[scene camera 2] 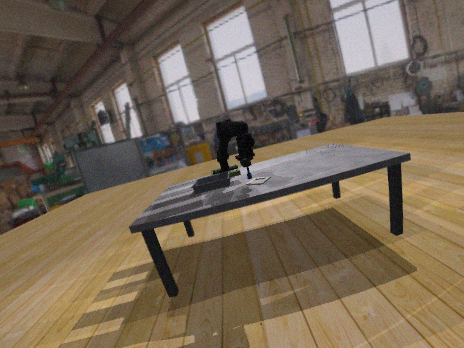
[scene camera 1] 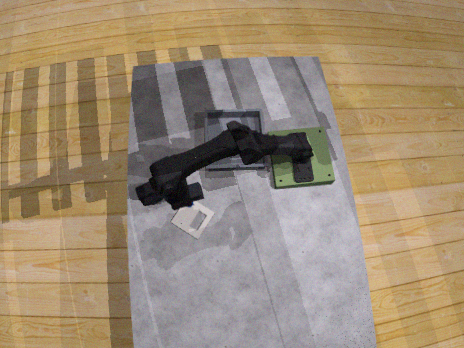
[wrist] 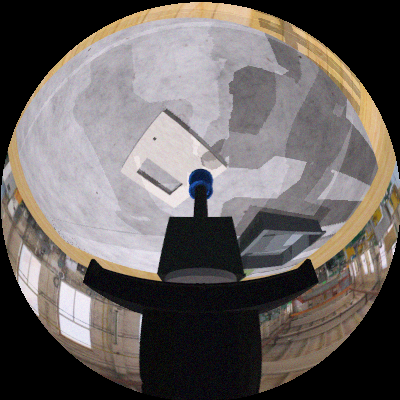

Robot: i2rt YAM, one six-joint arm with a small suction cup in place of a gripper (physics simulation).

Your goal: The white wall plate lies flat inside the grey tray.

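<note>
The white wall plate (scene camera 1: 183,218) (scene camera 2: 256,182) (wrist: 165,131) lies flat on the table outside the tray, with its rectangular opening showing. The grey tray (scene camera 1: 232,112) (scene camera 2: 212,186) (wrist: 287,223) stands apart from the plate; the arm covers part of it in scene camera 1. My gripper, a small blue suction cup (scene camera 2: 249,176) (wrist: 200,181), points down close over the plate's edge near one corner. It is open and holds nothing. In scene camera 1 the arm hides most of the cup. The gap between cup and plate is too small to judge.
A green board (scene camera 1: 321,162) (scene camera 2: 218,173) lies under the arm's base, beside the tray. The arm (scene camera 1: 200,151) (scene camera 2: 232,128) reaches across the tray. The grey table (scene camera 1: 210,300) (scene camera 2: 320,167) carries striped shadows.
</note>
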